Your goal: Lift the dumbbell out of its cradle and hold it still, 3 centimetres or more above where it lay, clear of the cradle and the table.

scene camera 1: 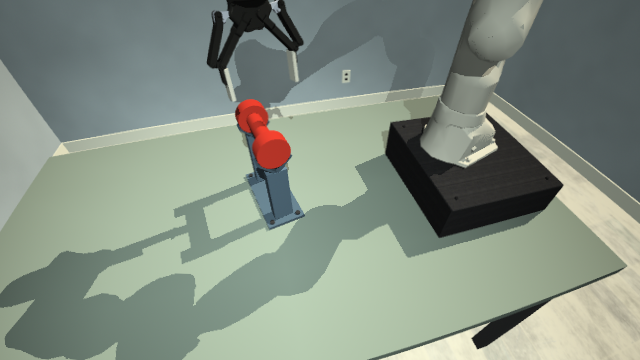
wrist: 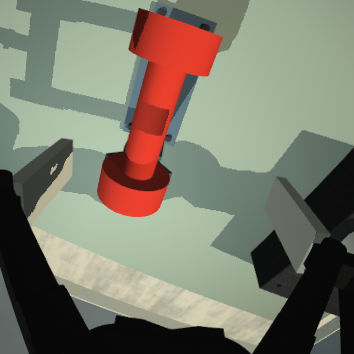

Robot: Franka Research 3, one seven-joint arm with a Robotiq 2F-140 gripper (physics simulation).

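A red dumbbell (scene camera 1: 257, 124) (wrist: 150, 125) lies level across the two uprights of a blue-grey cradle (scene camera 1: 280, 192) (wrist: 182, 112), which stands on the table. In the wrist view the handle runs from the upper middle down to the near head. My gripper (scene camera 1: 264, 82) (wrist: 173, 175) is wide open and empty. In the scene view its fingertips hang above the far head of the dumbbell, apart from it. In the wrist view the near head shows between the two fingers, nearer the left one. Neither finger appears to touch the dumbbell.
The black base block (scene camera 1: 450, 210) (wrist: 270, 265) carries the arm's pale base (scene camera 1: 452, 125) to the right of the cradle. The green table (scene camera 1: 350, 310) (wrist: 280, 65) has its far edge by the wall. Shadows of the arm and cradle fall across the table.
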